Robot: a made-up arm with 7 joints.
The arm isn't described. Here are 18 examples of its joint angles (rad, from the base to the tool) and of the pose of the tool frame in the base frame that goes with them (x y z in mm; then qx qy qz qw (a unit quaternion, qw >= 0)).
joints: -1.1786 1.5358 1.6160 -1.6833 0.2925 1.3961 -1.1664
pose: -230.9 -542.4 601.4 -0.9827 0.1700 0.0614 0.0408
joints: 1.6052 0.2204 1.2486 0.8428 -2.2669 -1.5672 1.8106
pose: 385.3 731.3 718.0 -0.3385 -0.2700 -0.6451 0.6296
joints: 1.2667 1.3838 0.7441 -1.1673 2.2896 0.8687 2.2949
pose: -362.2 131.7 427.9 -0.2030 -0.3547 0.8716 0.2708
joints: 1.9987 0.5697 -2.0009 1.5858 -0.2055 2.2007 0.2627
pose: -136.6 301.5 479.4 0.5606 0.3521 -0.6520 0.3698
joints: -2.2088 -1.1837 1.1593 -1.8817 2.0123 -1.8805 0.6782
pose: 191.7 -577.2 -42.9 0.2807 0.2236 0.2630 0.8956
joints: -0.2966 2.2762 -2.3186 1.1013 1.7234 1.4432 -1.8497
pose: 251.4 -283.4 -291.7 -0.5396 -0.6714 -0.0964 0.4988
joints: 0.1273 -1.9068 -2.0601 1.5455 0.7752 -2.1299 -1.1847
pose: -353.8 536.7 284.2 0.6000 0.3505 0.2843 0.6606
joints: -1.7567 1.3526 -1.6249 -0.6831 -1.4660 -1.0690 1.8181
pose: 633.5 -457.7 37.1 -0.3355 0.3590 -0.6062 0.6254
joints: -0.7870 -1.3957 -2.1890 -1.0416 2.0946 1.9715 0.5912
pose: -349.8 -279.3 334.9 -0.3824 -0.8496 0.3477 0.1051
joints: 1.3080 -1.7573 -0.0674 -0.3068 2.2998 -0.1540 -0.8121
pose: 224.8 883.2 -113.9 -0.1411 -0.8520 0.4509 0.2257
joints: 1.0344 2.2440 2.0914 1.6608 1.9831 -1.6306 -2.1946
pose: -552.2 -264.3 371.2 0.3404 -0.2865 -0.8939 0.0552
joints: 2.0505 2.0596 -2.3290 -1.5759 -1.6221 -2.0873 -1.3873
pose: 347.8 577.8 71.4 0.3252 -0.5407 -0.1501 0.7611
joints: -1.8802 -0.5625 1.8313 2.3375 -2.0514 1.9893 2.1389
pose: -335.8 -672.6 510.9 0.1333 0.1751 0.5691 0.7922
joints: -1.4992 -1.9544 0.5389 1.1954 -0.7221 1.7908 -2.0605
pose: -223.7 -390.7 -420.5 -0.3438 -0.1649 -0.2402 0.8927
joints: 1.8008 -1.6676 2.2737 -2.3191 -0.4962 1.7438 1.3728
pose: -16.5 248.4 -310.2 0.8903 -0.4165 0.0286 0.1820
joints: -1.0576 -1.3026 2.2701 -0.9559 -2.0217 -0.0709 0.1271
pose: -282.2 -86.6 98.8 -0.7285 -0.6701 -0.1048 0.0962
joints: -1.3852 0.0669 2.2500 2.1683 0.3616 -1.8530 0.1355
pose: -350.3 -340.2 443.3 0.3021 -0.7981 0.3990 0.3355
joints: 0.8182 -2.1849 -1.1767 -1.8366 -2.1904 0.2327 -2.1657
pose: -271.1 491.3 -212.9 -0.2367 -0.5945 0.6585 0.3961
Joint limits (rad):
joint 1: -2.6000..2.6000
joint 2: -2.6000..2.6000
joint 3: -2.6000..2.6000
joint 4: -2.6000..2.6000
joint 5: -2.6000..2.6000
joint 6: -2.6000..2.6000
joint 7: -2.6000..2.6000
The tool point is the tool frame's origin. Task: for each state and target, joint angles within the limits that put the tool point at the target. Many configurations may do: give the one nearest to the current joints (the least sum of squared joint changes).
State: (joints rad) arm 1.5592 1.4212 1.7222 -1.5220 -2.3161 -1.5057 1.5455
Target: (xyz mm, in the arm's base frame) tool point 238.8 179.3 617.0
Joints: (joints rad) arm 1.6395 1.0764 1.6332 -1.6950 -2.3450 -1.6743 1.5516
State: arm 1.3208 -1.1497 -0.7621 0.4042 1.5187 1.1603 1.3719
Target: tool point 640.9 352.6 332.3
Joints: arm 1.7649 -1.3085 -0.7651 0.3914 1.5175 1.2502 1.4780
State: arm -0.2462 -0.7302 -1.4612 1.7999 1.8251 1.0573 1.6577
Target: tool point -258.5 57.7 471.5
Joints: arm -0.5416 -0.7209 -1.1448 1.4831 1.9520 1.0963 1.2760
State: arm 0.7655 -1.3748 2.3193 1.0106 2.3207 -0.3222 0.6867
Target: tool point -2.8 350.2 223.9
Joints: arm 0.6431 -0.5784 2.6000 0.9851 2.2626 -0.9616 1.1245
